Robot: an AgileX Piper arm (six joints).
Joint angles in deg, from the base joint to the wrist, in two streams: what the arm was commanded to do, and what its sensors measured. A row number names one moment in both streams.
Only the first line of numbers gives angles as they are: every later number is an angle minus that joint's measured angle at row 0.
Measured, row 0:
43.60, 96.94, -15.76, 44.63, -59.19, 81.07
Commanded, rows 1 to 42:
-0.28, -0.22, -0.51, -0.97, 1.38, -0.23
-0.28, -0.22, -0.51, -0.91, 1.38, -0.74
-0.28, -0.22, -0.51, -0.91, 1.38, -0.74
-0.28, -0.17, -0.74, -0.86, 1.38, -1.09
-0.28, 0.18, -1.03, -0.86, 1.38, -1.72
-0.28, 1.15, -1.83, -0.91, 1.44, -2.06
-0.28, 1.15, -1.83, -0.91, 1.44, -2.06
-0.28, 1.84, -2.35, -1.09, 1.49, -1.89
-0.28, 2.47, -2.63, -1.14, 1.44, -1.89
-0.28, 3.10, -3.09, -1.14, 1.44, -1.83
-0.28, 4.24, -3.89, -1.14, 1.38, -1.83
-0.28, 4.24, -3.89, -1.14, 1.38, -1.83
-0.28, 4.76, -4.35, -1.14, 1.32, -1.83
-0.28, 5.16, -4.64, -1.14, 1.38, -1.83
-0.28, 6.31, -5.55, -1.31, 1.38, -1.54
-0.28, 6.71, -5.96, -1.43, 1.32, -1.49
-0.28, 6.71, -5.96, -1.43, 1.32, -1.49
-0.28, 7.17, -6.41, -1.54, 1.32, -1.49
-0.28, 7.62, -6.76, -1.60, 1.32, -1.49
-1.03, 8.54, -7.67, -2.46, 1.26, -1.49
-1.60, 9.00, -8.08, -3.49, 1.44, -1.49
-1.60, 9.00, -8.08, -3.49, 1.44, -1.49
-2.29, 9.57, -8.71, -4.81, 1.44, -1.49
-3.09, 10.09, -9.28, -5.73, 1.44, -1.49
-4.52, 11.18, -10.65, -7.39, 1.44, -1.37
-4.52, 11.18, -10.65, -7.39, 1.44, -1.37
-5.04, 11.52, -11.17, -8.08, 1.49, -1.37
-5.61, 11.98, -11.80, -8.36, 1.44, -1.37
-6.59, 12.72, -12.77, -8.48, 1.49, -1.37
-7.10, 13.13, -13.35, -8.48, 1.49, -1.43
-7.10, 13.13, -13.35, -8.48, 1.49, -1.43
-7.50, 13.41, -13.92, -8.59, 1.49, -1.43
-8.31, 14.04, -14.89, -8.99, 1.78, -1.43
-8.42, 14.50, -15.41, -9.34, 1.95, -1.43
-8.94, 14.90, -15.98, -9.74, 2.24, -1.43
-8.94, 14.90, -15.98, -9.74, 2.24, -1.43
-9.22, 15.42, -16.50, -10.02, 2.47, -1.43
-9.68, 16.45, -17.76, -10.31, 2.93, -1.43
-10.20, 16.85, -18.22, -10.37, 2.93, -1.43
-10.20, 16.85, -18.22, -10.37, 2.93, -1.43
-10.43, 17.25, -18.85, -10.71, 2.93, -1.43
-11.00, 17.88, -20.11, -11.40, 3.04, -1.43
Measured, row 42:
-10.02, 17.14, -18.39, -9.79, 2.81, -1.09
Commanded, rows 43 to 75:
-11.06, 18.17, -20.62, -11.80, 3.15, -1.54
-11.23, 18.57, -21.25, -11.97, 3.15, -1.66
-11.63, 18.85, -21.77, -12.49, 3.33, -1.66
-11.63, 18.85, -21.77, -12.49, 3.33, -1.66
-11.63, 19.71, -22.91, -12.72, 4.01, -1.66
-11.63, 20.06, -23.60, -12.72, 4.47, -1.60
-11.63, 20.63, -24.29, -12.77, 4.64, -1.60
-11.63, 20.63, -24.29, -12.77, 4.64, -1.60
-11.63, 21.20, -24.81, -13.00, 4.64, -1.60
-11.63, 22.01, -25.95, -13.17, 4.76, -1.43
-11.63, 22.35, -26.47, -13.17, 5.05, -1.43
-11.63, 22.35, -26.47, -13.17, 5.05, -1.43
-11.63, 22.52, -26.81, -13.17, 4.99, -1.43
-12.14, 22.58, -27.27, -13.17, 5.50, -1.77
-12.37, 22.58, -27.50, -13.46, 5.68, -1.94
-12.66, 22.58, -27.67, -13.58, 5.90, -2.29
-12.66, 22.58, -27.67, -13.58, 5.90, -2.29
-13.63, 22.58, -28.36, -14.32, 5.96, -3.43
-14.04, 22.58, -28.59, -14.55, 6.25, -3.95
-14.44, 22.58, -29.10, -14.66, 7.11, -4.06
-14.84, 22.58, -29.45, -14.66, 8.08, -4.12
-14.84, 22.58, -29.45, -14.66, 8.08, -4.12
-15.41, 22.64, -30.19, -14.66, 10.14, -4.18
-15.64, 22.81, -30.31, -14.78, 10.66, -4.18
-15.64, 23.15, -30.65, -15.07, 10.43, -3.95
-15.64, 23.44, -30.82, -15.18, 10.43, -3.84
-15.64, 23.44, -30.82, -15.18, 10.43, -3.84
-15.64, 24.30, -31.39, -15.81, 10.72, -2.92
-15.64, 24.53, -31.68, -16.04, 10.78, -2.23
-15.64, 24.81, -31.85, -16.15, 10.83, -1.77
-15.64, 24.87, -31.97, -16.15, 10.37, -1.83
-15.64, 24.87, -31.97, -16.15, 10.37, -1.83
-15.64, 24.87, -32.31, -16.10, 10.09, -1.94
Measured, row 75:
-15.18, 24.99, -31.34, -15.12, 10.83, -2.35
